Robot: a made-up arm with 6 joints. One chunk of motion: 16 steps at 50 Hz.
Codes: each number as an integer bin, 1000 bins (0 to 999) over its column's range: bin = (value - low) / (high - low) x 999, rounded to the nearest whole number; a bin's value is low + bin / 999 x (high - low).
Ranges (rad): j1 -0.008..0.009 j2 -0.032..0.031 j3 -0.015..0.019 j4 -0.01..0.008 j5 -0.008..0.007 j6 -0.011..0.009
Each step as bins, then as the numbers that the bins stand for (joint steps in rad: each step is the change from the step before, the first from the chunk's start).
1 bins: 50 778 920 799 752 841
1 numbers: -0.00715 0.01706 0.01631 0.00440 0.00329 0.00584
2 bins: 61 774 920 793 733 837
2 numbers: -0.00696 0.01681 0.01631 0.00429 0.00301 0.00576
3 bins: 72 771 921 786 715 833
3 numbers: -0.00677 0.01662 0.01635 0.00416 0.00274 0.00568
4 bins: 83 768 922 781 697 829
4 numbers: -0.00659 0.01643 0.01638 0.00407 0.00247 0.00560
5 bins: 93 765 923 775 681 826
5 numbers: -0.00642 0.01624 0.01641 0.00396 0.00223 0.00554
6 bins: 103 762 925 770 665 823
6 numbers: -0.00625 0.01605 0.01648 0.00387 0.00198 0.00548
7 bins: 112 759 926 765 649 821
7 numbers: -0.00609 0.01586 0.01652 0.00378 0.00174 0.00544
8 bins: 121 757 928 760 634 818
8 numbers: -0.00594 0.01574 0.01658 0.00369 0.00152 0.00538
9 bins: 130 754 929 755 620 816
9 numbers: -0.00579 0.01555 0.01662 0.00360 0.00131 0.00534
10 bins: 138 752 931 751 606 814
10 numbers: -0.00565 0.01542 0.01669 0.00353 0.00110 0.00530
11 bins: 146 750 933 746 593 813
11 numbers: -0.00552 0.01530 0.01675 0.00344 0.00090 0.00528
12 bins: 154 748 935 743 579 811
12 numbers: -0.00538 0.01517 0.01682 0.00339 0.00069 0.00524
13 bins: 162 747 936 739 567 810
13 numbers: -0.00524 0.01511 0.01686 0.00332 0.00051 0.00522
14 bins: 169 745 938 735 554 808
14 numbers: -0.00512 0.01498 0.01692 0.00324 0.00032 0.00518
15 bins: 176 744 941 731 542 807
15 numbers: -0.00501 0.01492 0.01703 0.00317 0.00014 0.00516
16 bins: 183 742 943 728 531 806
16 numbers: -0.00489 0.01479 0.01709 0.00312 -0.00003 0.00514
